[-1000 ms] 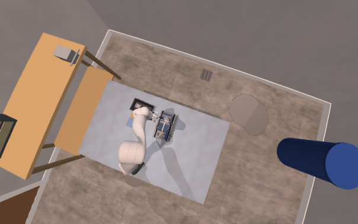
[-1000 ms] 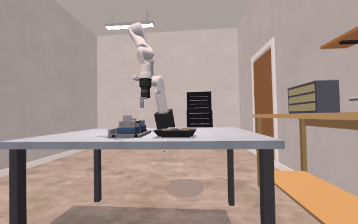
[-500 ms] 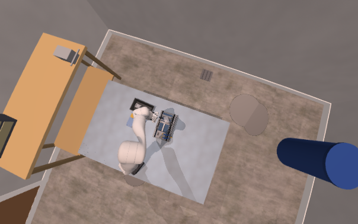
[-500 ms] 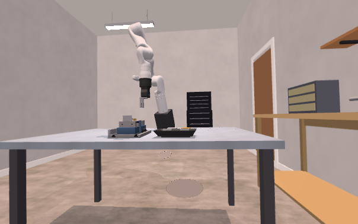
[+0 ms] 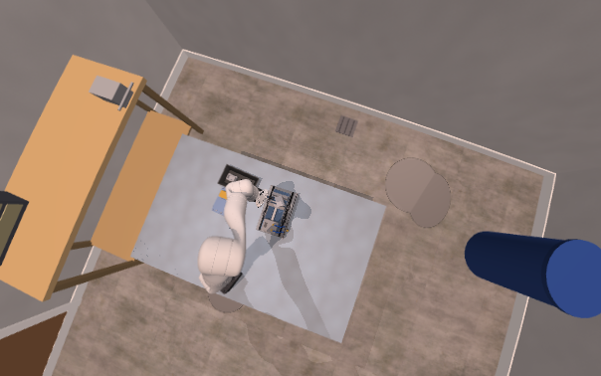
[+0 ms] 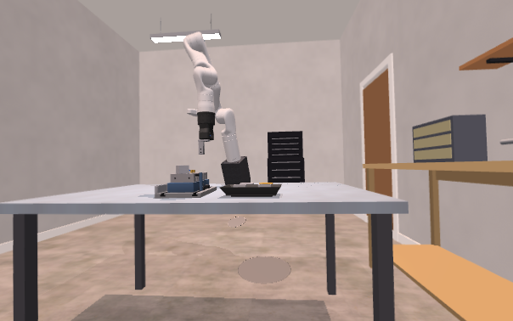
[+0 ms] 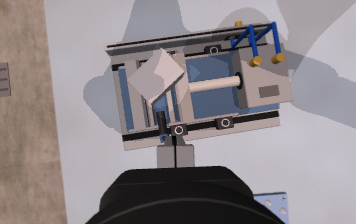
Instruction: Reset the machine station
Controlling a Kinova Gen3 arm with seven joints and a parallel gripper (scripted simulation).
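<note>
My gripper is now 160 mm above the vise, 70 mm to the left of it and 60 mm past it. From my hand the other things lie so: yellow brass blank (290 mm to the left, 170 mm below, 50 mm behind).
</note>
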